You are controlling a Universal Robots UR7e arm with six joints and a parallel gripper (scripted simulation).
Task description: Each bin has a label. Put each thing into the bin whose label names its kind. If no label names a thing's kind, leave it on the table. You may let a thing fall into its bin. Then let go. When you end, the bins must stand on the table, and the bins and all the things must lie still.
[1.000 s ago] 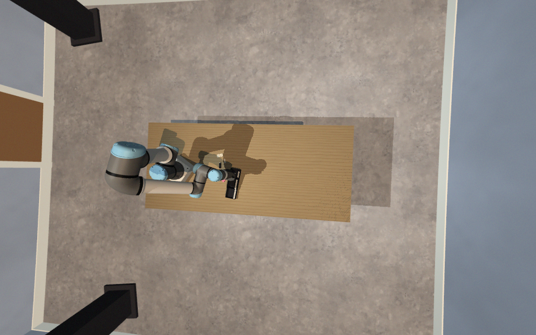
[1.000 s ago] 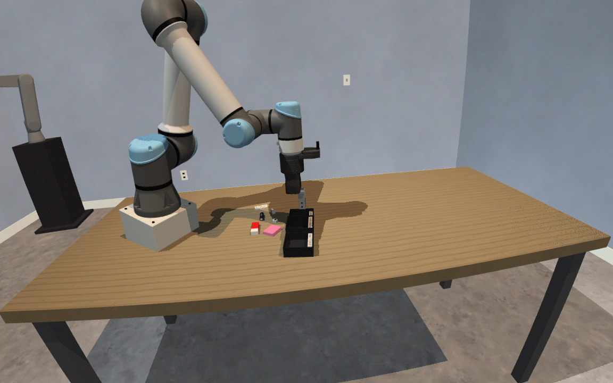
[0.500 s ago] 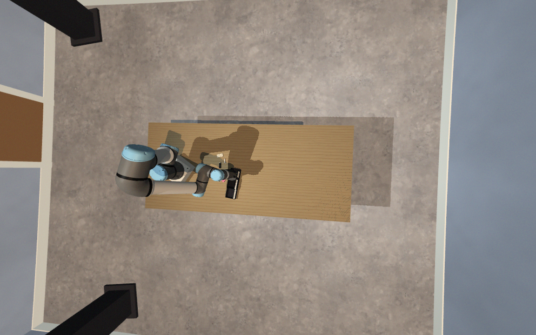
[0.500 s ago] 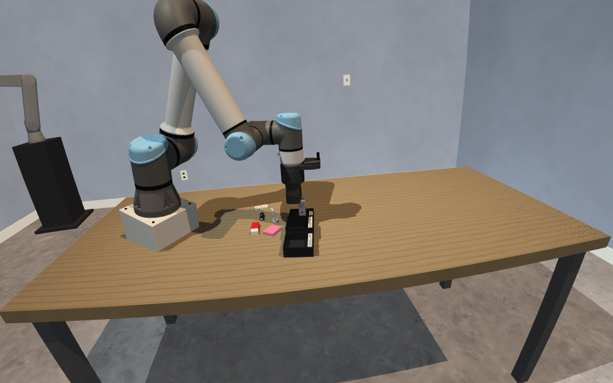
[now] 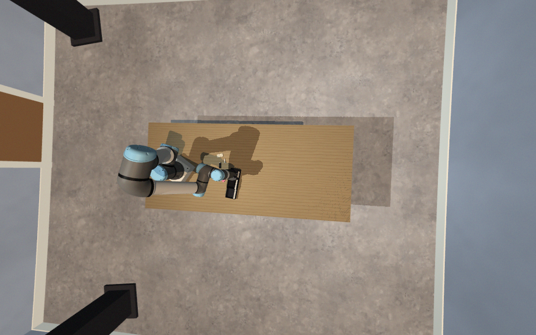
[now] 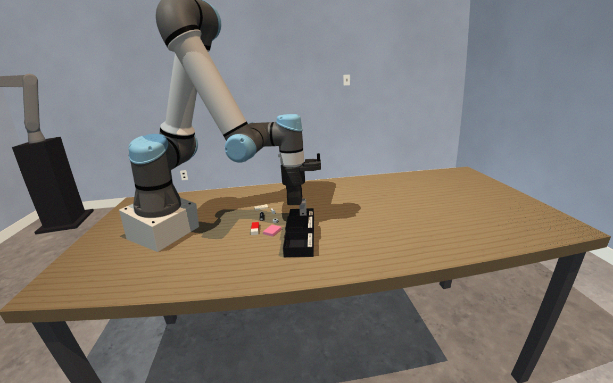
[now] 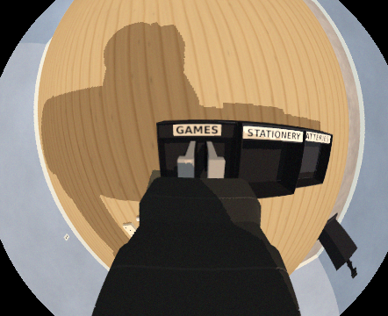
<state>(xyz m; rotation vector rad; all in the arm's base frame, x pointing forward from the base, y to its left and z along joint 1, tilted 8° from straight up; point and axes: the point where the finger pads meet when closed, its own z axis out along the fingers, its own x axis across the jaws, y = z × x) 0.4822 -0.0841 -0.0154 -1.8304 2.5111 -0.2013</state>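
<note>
The black battery lies 14 cm behind my hand, 9 cm to the left of it and 3 cm below it. Round my hand: black bin tray: 3 cm behind, 7 cm to the right, 1 cm below; hex nut: 9 cm behind, 4 cm to the left, 3 cm below; pink eraser: 11 cm behind, 3 cm to the right, 3 cm below.
</note>
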